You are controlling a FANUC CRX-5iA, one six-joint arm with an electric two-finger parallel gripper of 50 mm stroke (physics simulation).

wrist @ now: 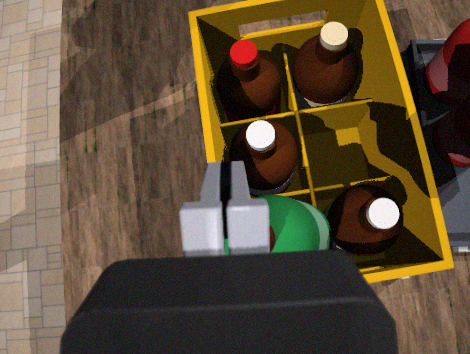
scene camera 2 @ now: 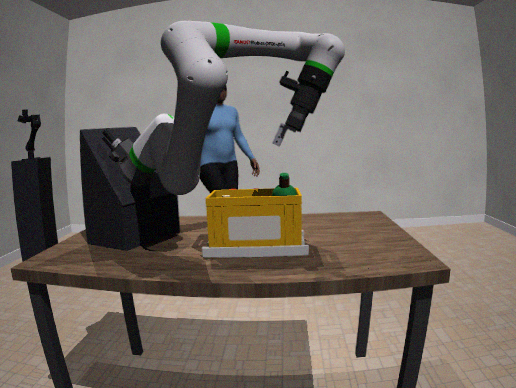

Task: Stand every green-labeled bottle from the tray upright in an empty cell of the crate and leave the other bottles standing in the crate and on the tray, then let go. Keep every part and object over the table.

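Pixels of known places: gripper, between the fingertips: (wrist: pixel 226 185) (scene camera 2: pixel 275 144); arm's base, origin of its link: (scene camera 2: pixel 133 170).
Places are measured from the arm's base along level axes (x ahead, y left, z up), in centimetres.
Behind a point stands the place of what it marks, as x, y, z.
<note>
My gripper (scene camera 2: pixel 278 144) {48.3, -24.5, 7.1} (wrist: pixel 226 185) {48.3, -24.5, 7.1} is shut and empty, high above the yellow crate (scene camera 2: pixel 213 222) {29.4, -25.4, -14.6} (wrist: pixel 202 95) {36.7, -25.8, -7.5}. A green bottle (scene camera 2: pixel 284 190) {50.1, -26.3, -6.1} (wrist: pixel 295 222) {49.9, -21.1, -5.1} stands upright in a corner cell of the crate; in the wrist view my fingers hide its cap. Brown bottles with a red cap (wrist: pixel 244 54) {33.1, -21.0, -8.7}, a cream cap (wrist: pixel 333 36) {33.7, -12.4, -8.7}, and white caps (wrist: pixel 260 135) {41.4, -21.7, -8.7} (wrist: pixel 383 213) {50.9, -13.5, -8.7} stand in other cells. The middle cell on the right in the wrist view is empty. Part of a dark tray (wrist: pixel 457 220) {54.1, 0.2, -24.5} shows with red-labeled bottles; the rest is cut off.
The crate stands on the wooden table (scene camera 2: pixel 360 250) {72.9, -29.4, -25.0} (wrist: pixel 125 200) {39.9, -41.2, -25.0}, close beside the tray. A white strip (scene camera 2: pixel 255 251) {41.1, -27.7, -23.3} runs along the crate's base in the scene view. A dark slanted block (scene camera 2: pixel 110 200) {-5.7, -14.7, -8.4} stands on the table at the left. A person (scene camera 2: pixel 220 135) stands behind the table.
</note>
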